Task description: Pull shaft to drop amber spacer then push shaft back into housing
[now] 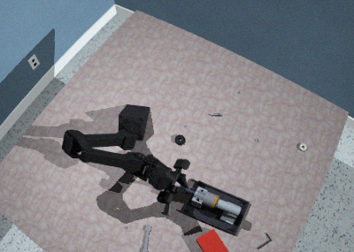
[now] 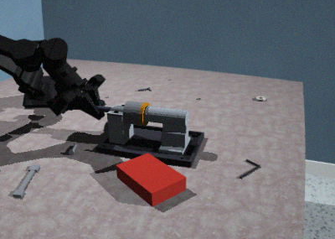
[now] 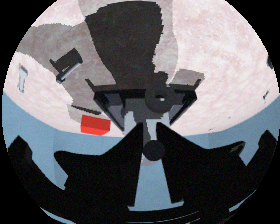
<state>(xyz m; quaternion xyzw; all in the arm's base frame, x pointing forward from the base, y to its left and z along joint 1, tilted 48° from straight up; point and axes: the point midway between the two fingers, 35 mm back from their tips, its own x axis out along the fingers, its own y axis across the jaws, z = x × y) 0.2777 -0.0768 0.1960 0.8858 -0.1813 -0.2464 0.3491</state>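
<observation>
Now: the dark shaft 90 mm ahead of my hand and 10 mm to the right of it. The rest, counted from my hand: black disc: 230 mm to the left, 80 mm below, 80 mm behind; grey spacer: 120 mm ahead, 20 mm to the right; amber spacer: 140 mm ahead, 20 mm to the right.
</observation>
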